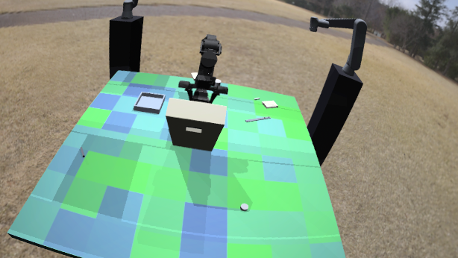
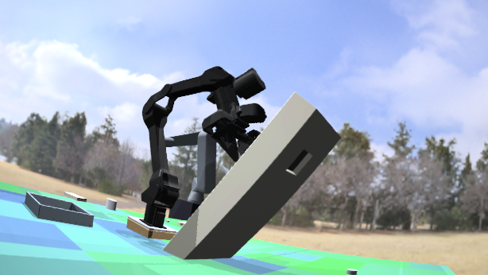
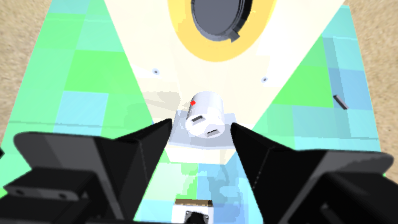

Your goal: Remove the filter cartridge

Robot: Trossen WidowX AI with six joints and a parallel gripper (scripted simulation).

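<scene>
Now: gripper tip 10 mm short of the filter cartridge and 20 mm above it. From my gripper tip the other things lie so: tray 290 mm behind, 340 mm to the right, 230 mm below.
</scene>
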